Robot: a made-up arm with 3 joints. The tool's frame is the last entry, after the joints. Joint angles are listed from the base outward. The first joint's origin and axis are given. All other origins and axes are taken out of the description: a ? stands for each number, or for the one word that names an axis. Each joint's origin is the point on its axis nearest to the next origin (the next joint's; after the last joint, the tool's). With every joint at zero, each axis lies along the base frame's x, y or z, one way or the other. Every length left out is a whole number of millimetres.
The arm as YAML. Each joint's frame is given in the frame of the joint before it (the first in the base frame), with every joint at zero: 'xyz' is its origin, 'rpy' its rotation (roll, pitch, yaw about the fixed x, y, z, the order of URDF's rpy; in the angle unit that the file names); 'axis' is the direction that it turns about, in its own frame. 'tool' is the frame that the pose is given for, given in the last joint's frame.
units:
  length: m
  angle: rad
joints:
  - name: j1
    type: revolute
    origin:
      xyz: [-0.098, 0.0, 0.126]
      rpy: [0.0, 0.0, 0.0]
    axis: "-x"
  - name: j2
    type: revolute
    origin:
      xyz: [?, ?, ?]
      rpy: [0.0, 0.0, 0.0]
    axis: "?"
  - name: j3
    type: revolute
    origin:
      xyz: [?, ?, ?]
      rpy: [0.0, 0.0, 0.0]
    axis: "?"
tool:
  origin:
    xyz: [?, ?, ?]
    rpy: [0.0, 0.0, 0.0]
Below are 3 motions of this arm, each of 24 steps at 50 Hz.
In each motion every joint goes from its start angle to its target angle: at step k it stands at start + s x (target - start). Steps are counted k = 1, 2, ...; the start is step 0. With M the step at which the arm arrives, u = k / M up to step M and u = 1 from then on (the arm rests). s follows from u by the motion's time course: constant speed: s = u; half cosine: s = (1 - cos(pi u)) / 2; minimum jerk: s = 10 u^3 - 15 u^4 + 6 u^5.
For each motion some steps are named. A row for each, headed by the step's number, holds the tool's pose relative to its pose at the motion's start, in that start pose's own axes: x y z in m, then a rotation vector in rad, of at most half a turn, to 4 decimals.
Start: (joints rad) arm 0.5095 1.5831 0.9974
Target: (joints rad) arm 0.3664 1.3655 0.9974
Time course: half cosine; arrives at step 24
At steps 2, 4, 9, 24:
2: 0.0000 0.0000 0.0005 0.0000 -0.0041 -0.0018
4: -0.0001 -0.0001 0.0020 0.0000 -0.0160 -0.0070
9: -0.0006 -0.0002 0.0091 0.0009 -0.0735 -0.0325
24: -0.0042 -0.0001 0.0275 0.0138 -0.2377 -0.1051

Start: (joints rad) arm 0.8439 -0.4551 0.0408
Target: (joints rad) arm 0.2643 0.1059 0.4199
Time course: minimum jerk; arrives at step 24
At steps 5, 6, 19, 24:
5: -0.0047 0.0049 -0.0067 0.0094 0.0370 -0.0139
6: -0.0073 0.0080 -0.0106 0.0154 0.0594 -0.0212
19: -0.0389 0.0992 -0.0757 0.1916 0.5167 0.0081
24: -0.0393 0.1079 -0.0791 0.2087 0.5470 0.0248

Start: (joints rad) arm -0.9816 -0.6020 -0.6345
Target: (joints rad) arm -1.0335 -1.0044 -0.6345
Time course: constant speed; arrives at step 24
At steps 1, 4, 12, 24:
1: 0.0020 0.0008 0.0005 0.0018 -0.0142 0.0089
4: 0.0078 0.0033 0.0023 0.0070 -0.0571 0.0356
12: 0.0223 0.0107 0.0085 0.0198 -0.1720 0.1057
24: 0.0405 0.0230 0.0218 0.0363 -0.3463 0.2082

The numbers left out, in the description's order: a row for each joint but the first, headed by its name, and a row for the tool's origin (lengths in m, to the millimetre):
j2: xyz 0.0 -0.079 -0.094, axis +y
j3: xyz 0.078 0.0 -0.08, axis -x
tool: xyz 0.0 -0.166 0.051

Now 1 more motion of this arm.
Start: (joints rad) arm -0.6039 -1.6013 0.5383
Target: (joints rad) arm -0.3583 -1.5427 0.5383
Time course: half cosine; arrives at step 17
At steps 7, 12, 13, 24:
7: 0.0185 0.0005 -0.0022 0.0018 -0.0275 0.0875
12: 0.0407 0.0032 -0.0038 0.0014 -0.0607 0.1930
13: 0.0441 0.0038 -0.0039 0.0011 -0.0659 0.2094
24: 0.0507 0.0051 -0.0041 0.0003 -0.0759 0.2408

